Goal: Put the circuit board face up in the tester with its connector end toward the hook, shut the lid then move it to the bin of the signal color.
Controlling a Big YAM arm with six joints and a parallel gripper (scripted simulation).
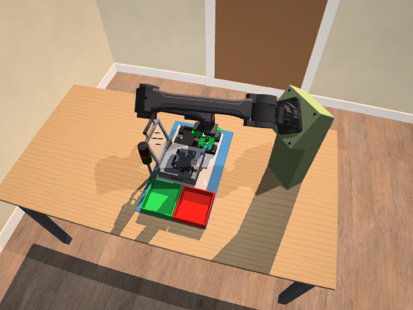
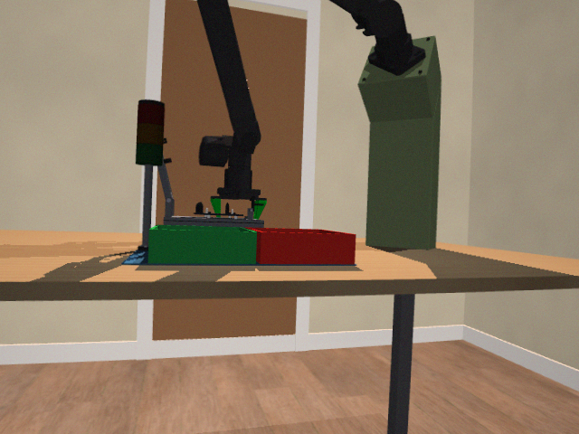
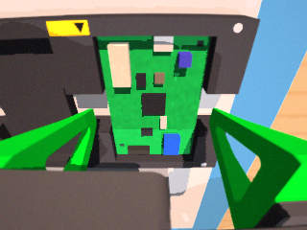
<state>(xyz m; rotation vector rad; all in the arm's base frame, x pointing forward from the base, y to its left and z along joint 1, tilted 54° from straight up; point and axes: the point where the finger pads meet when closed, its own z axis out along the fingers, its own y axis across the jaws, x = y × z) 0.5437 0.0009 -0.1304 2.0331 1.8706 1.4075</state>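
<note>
Right now my hand is 2 cm above the green circuit board. Also, from my hand: latch hook: 22 cm to the left, 5 cm above, 4 cm behind; tester plate: 19 cm to the left, 3 cm ahead, 3 cm above; tester lid: 20 cm to the left, 15 cm ahead, 14 cm above.
</note>
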